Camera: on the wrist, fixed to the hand. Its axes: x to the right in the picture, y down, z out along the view.
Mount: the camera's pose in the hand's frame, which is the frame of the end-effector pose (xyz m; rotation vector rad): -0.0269 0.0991 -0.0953 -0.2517 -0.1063 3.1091
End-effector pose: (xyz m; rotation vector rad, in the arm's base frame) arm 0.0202 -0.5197 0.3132 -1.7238 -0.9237 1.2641
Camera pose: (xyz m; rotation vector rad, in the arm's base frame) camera 0.1159 -0.6021 0.2525 0.9071 -1.4612 -0.9257
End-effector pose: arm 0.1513 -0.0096 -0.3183 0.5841 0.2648 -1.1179
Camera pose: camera 0.2373 0.0953 -0.3532 0.1029 -0.6031 1.8713
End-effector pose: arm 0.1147 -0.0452 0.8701 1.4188 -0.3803 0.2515
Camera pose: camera 0.0615 0.0644 0.9392 0.6692 2.0552 -2.1106
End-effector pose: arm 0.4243 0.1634 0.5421 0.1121 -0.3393 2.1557
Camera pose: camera 0.3630 0.1157 0.4255 0.3016 0.2785 -0.9515
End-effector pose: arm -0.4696 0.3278 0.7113 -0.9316 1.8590 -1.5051
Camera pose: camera -0.5447 0.4174 0.6341 1.5241 0.9186 0.8122
